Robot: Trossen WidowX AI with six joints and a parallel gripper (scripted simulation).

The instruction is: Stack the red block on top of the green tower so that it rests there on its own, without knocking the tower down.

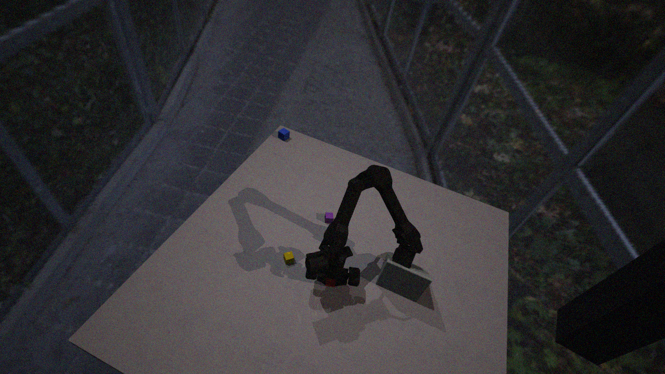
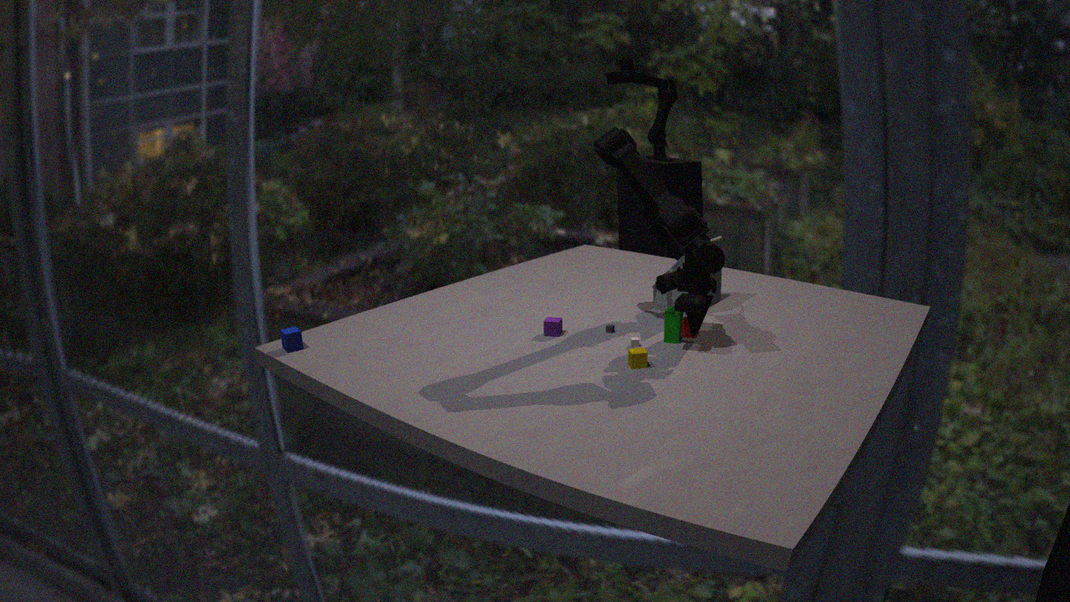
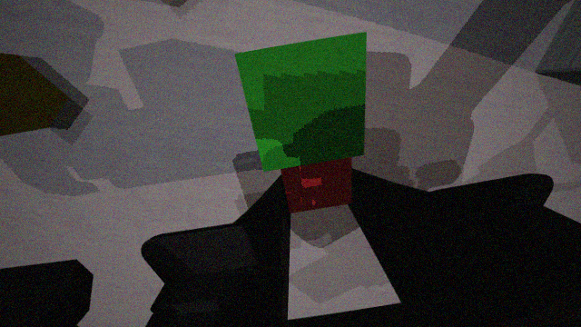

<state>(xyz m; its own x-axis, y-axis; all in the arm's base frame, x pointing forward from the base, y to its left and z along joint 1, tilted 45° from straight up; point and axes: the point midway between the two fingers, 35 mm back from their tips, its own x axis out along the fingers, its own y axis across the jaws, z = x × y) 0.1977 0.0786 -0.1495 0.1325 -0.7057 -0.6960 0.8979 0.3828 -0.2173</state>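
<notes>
The small white cube is 11 cm ahead of my gripper tip, 8 cm to the right of it and 1 cm below it. Round my gripper tip: red block: 1 cm ahead, 1 cm to the right, 1 cm above; then tiny dark cube: 7 cm ahead, 19 cm to the right, 1 cm below; then yellow cube: 19 cm ahead.
</notes>
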